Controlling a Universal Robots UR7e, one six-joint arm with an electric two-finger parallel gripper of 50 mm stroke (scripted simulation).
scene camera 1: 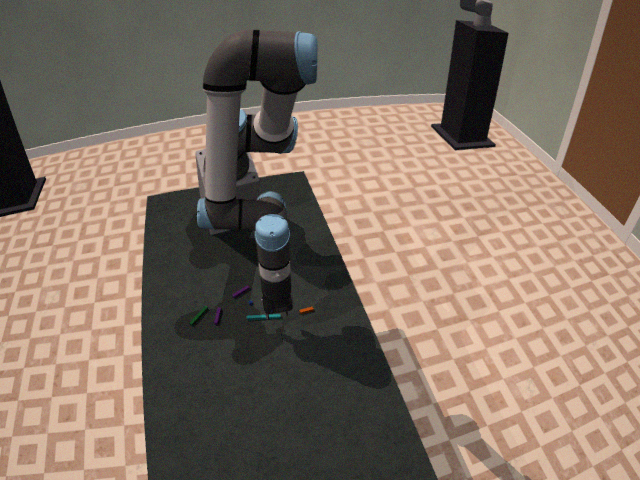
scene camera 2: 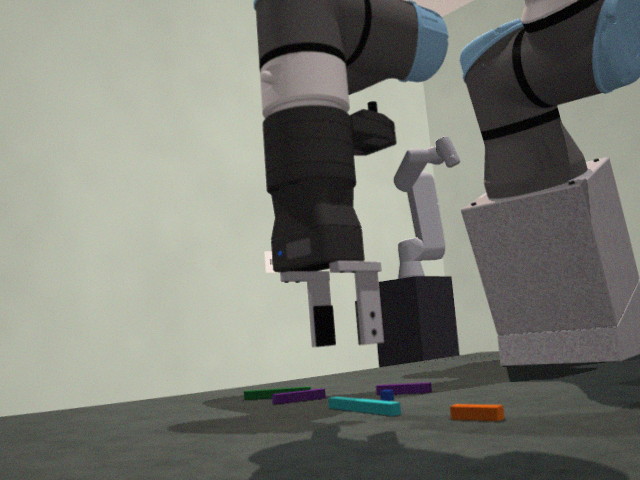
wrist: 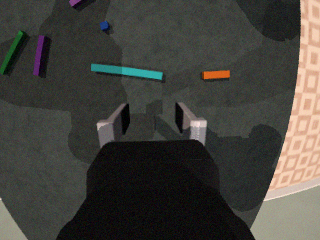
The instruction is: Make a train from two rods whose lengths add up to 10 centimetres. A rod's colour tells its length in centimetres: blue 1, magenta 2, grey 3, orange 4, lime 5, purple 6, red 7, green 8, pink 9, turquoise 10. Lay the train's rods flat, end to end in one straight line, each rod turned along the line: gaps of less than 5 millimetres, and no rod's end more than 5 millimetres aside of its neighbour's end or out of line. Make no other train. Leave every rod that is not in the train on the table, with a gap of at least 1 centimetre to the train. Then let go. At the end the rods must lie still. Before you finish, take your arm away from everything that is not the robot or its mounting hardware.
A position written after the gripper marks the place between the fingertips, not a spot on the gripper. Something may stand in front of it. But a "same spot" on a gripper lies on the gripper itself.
gripper: scene camera 1 277,314; scene camera 2; wrist
same spot on gripper: (wrist: 111,130) = (scene camera 2: 324,271)
